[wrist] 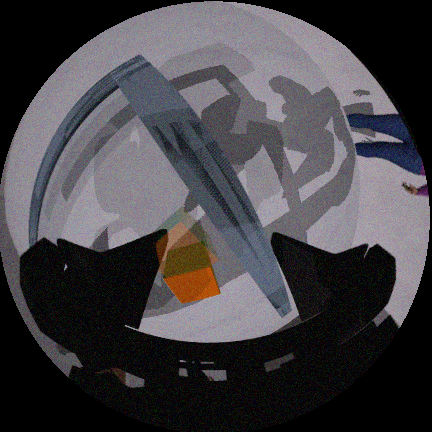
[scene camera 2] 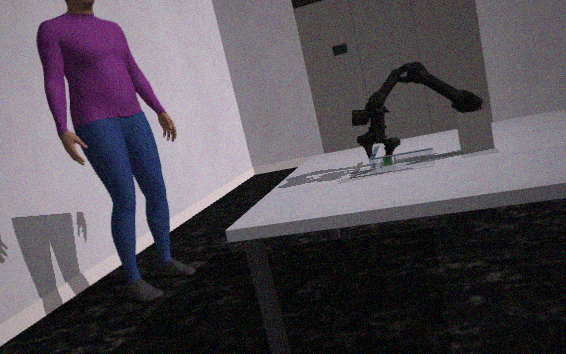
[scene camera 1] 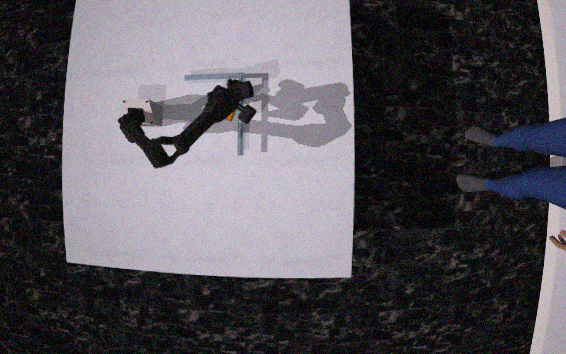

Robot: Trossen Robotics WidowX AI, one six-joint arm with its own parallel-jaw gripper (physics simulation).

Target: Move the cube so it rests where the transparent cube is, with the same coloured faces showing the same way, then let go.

gripper: open, holds nothing
a cube (wrist: 202, 283): on the table
